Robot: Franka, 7 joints.
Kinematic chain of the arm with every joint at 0, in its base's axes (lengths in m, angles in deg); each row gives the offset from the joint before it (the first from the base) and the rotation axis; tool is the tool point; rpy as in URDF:
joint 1: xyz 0 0 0.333 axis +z
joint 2: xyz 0 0 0 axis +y
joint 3: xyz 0 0 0.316 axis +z
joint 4: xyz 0.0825 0 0 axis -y
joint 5: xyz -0.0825 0 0.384 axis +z
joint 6: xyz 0 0 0 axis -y
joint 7: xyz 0.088 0 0 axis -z
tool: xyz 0 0 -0.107 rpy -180 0 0
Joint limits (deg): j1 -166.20..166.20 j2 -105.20..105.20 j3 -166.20..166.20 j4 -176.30..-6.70 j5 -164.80..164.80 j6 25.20..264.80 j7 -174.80..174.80
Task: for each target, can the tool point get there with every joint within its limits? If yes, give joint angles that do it. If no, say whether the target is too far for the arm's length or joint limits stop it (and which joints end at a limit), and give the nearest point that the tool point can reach.
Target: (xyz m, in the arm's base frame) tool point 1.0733 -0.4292 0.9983
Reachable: no: too far | nearest point 0.6904 -0.2761 0.7609 | short by 0.476 m
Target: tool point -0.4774 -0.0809 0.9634
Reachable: yes | joints -136.11 48.76 -108.24 -46.14 -108.53 80.04 106.34
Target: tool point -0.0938 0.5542 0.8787
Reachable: yes | joints -2.32 -5.69 99.98 -75.37 49.56 159.82 9.21
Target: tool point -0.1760 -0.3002 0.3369
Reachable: yes | joints -37.21 7.44 -105.70 -160.11 -73.97 236.44 45.13
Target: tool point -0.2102 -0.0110 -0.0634
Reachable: yes | joints 94.85 87.72 14.39 -141.87 -92.67 190.07 100.75
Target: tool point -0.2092 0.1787 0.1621
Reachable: yes | joints -99.06 -48.47 -112.03 -147.46 -59.05 52.63 -2.37
